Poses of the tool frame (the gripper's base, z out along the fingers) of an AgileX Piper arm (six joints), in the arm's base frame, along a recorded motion.
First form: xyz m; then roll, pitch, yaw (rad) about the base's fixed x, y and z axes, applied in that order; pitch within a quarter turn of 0, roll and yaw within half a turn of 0.
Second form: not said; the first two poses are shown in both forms.
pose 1, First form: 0.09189, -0.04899, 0.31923, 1.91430, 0.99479, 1.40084
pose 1, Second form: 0.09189, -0.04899, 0.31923, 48.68, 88.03, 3.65
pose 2, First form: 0.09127, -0.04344, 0.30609, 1.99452, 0.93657, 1.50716
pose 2, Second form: 0.09127, -0.04344, 0.30609, 50.09, 91.38, 7.25
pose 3, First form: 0.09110, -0.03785, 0.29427, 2.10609, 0.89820, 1.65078
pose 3, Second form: 0.09110, -0.03785, 0.29427, 49.97, 96.57, 9.61
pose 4, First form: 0.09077, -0.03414, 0.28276, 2.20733, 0.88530, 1.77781
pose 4, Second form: 0.09077, -0.03414, 0.28276, 48.58, 101.29, 10.14
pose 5, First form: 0.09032, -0.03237, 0.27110, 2.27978, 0.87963, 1.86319
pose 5, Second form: 0.09032, -0.03237, 0.27110, 47.44, 104.49, 9.90
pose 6, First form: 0.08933, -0.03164, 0.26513, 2.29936, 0.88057, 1.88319
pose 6, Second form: 0.08933, -0.03164, 0.26513, 47.15, 105.23, 9.58
